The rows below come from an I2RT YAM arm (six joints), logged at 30 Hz.
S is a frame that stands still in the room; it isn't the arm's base.
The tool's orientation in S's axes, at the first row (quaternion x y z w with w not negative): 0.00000, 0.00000, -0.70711, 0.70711
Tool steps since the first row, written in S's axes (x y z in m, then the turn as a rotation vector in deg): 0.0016, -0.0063, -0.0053, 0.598, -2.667, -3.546; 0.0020, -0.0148, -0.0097, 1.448, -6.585, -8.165; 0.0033, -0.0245, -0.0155, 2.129, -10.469, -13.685; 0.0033, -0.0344, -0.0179, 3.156, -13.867, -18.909; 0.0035, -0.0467, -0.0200, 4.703, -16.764, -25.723
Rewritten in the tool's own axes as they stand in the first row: 0.0063, 0.0016, -0.0053, 2.667, 0.598, -3.546; 0.0148, 0.0020, -0.0097, 6.585, 1.448, -8.165; 0.0245, 0.0033, -0.0155, 10.469, 2.129, -13.685; 0.0344, 0.0033, -0.0179, 13.867, 3.156, -18.909; 0.0467, 0.0035, -0.0200, 16.764, 4.703, -25.723
